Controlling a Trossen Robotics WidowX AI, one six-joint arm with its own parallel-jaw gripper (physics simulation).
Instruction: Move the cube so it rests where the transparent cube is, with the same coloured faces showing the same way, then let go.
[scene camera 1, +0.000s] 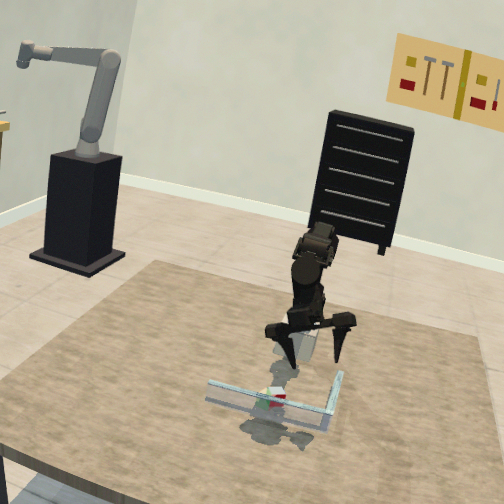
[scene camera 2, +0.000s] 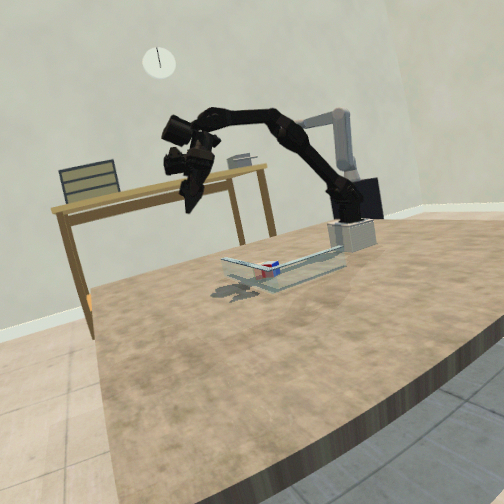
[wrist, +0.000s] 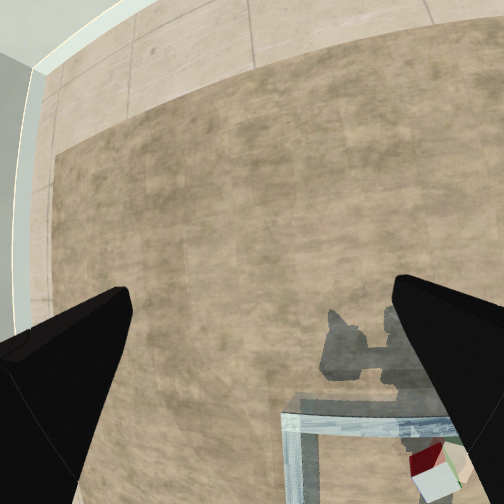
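Observation:
The cube (scene camera 1: 271, 399) sits on the table inside the corner of a clear L-shaped rail, showing red, white and green faces. It also shows in scene camera 2 (scene camera 2: 266, 268) and at the lower right of the wrist view (wrist: 436, 472). My gripper (scene camera 1: 313, 352) hangs open and empty well above the table, above and behind the cube; it also shows in scene camera 2 (scene camera 2: 188, 200). Its two dark fingers frame the wrist view (wrist: 260, 400). I cannot make out a separate transparent cube.
The clear L-shaped rail (scene camera 1: 290, 405) lies on the table around the cube. A dark drawer cabinet (scene camera 1: 362, 182) stands by the far wall. A second grey arm on a black pedestal (scene camera 1: 78, 205) stands off the table at left. A wooden table (scene camera 2: 160, 195) stands behind.

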